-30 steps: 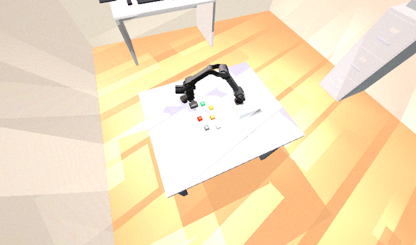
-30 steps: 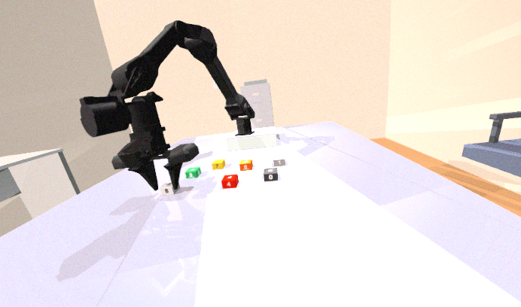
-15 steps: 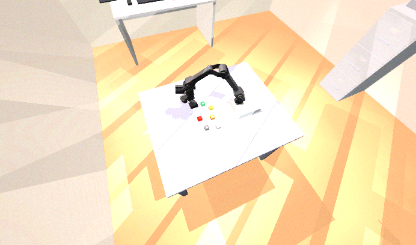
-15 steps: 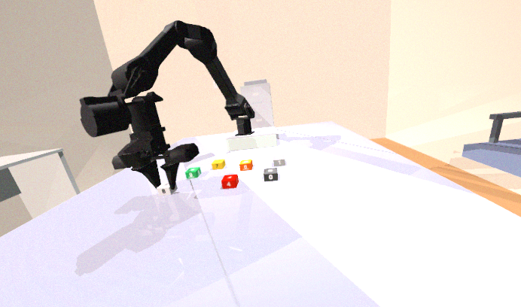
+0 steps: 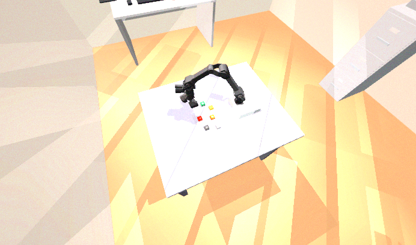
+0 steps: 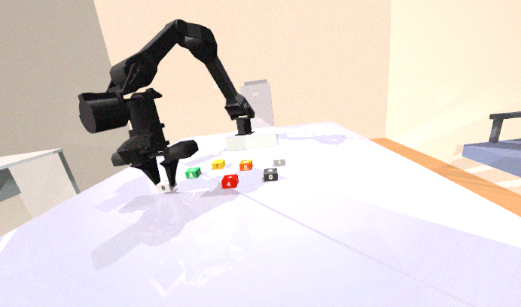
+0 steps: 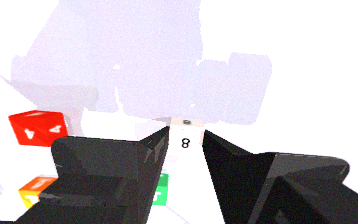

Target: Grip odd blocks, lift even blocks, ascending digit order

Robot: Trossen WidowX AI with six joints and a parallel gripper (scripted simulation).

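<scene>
My gripper tip is 90 mm past the green block, 10 mm to the right of it and 10 mm above it. Also, from my gripper tip: white block (right at my gripper tip); yellow block (160 mm behind, 60 mm to the left, 10 mm below); red block (150 mm to the left, 40 mm behind, 10 mm below).
</scene>
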